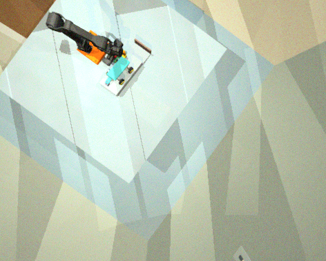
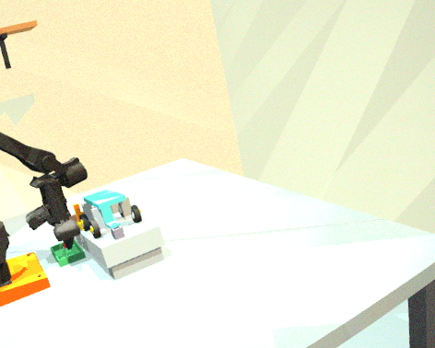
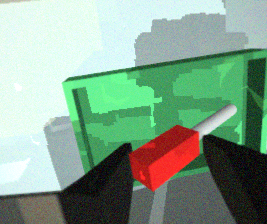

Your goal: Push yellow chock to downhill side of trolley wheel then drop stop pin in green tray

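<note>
My gripper tip is now 20 mm to the right of the red-headed stop pin. The rest, counted from my gripper tip: grey ramp (100 mm to the right, 100 mm ahead, 20 mm above); then green tray (40 mm below, 10 mm to the left); then yellow chock (60 mm ahead, 50 mm above).
</note>
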